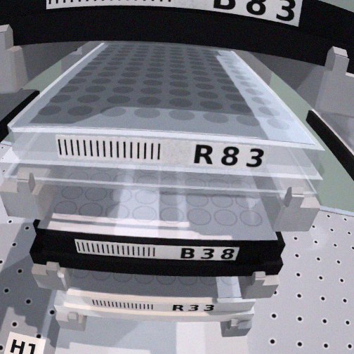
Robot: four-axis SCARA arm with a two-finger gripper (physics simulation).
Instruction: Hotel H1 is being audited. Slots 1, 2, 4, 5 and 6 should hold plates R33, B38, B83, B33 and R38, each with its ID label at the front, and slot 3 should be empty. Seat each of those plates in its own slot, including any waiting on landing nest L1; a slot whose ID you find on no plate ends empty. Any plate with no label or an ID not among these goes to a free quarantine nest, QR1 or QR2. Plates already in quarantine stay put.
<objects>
my gripper: 176, 79
white plate R33: 168, 298
</objects>
